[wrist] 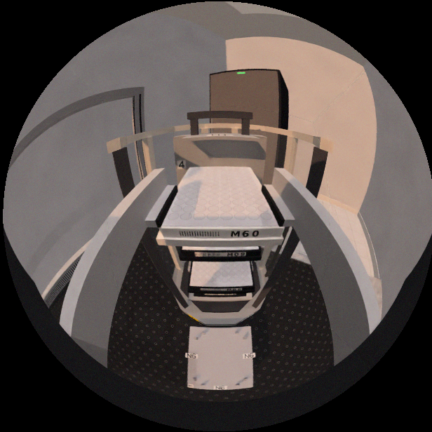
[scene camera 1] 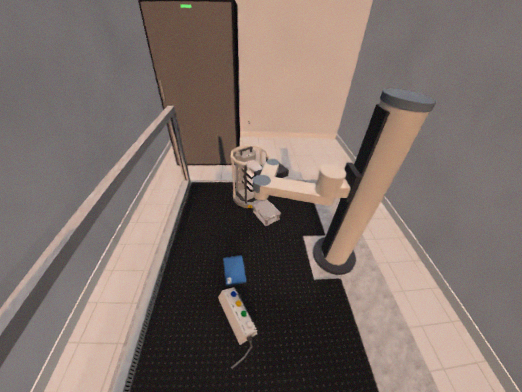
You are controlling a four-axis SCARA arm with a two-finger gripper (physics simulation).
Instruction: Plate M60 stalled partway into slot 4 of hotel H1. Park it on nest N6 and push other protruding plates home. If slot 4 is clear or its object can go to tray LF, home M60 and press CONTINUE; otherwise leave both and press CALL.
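Seen in the pictures: gripper, between the fingertips: point(scene camera 1: 255, 165); arm's base, origin of its link: point(scene camera 1: 333, 255).
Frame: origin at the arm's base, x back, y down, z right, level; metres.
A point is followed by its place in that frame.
Observation:
Plate M60 point(wrist: 219, 209) point(scene camera 1: 254, 169) {x -0.462, y -0.318, z 0.430 m} is a pale well plate with a labelled front edge. It lies in slot 4 of hotel H1 point(wrist: 120, 142) point(scene camera 1: 234, 169) {x -0.588, y -0.304, z 0.451 m}, and its front end sticks out towards me. My gripper point(wrist: 219, 177) point(scene camera 1: 258, 172) {x -0.454, y -0.338, z 0.447 m} is at the hotel's open front at the plate's height. Its fingers are shut and run along the plate's two sides. Below M60, a dark-edged plate point(wrist: 220, 254) and another plate point(wrist: 220, 278) show in the lower slots. Nest N6 point(wrist: 219, 358) point(scene camera 1: 266, 211) {x -0.383, y -0.073, z 0.303 m} lies empty on the mat in front of the hotel.
A blue tray point(scene camera 1: 234, 269) {x -0.581, y -0.015, z -0.075 m} lies mid-mat. A button box point(scene camera 1: 237, 314) {x -0.556, y -0.091, z -0.330 m} with blue, yellow and green buttons lies nearer the camera. The arm's column point(scene camera 1: 371, 181) {x -0.042, y -0.599, z -0.062 m} stands at the right. A rail point(scene camera 1: 105, 181) {x -0.988, y -0.620, z -0.084 m} runs along the left, and a brown door point(scene camera 1: 193, 80) is behind the hotel.

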